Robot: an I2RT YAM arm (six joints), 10 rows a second.
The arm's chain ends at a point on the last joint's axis. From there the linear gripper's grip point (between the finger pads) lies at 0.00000 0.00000 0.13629 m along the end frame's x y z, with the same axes.
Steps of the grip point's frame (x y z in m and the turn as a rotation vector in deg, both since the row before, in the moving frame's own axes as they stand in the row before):
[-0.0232 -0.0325 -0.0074 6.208 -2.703 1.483]
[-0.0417 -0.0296 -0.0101 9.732 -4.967 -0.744]
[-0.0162 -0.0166 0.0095 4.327 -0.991 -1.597]
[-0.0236 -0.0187 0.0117 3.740 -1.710 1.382]
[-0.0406 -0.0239 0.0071 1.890 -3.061 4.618]
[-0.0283 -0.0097 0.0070 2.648 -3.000 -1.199]
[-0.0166 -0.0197 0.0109 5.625 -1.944 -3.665]
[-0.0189 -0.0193 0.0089 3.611 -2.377 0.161]
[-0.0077 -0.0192 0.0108 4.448 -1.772 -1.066]
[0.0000 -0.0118 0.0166 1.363 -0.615 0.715]
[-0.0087 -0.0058 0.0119 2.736 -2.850 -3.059]
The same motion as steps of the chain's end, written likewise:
[-0.0170 -0.0177 -0.0064 6.208 -2.703 1.483]
[-0.0298 -0.0067 -0.0076 9.732 -4.967 -0.744]
[-0.0137 -0.0064 0.0099 4.327 -0.991 -1.597]
[-0.0196 -0.0098 0.0121 3.740 -1.710 1.382]
[-0.0335 -0.0191 0.0074 1.890 -3.061 4.618]
[-0.0211 -0.0035 0.0073 2.648 -3.000 -1.199]
[-0.0116 -0.0065 0.0116 5.625 -1.944 -3.665]
[-0.0133 -0.0107 0.0093 3.611 -2.377 0.161]
[-0.0034 -0.0087 0.0113 4.448 -1.772 -1.066]
[0.0014 -0.0085 0.0166 1.363 -0.615 0.715]
[-0.0018 0.0005 0.0122 2.736 -2.850 -3.059]

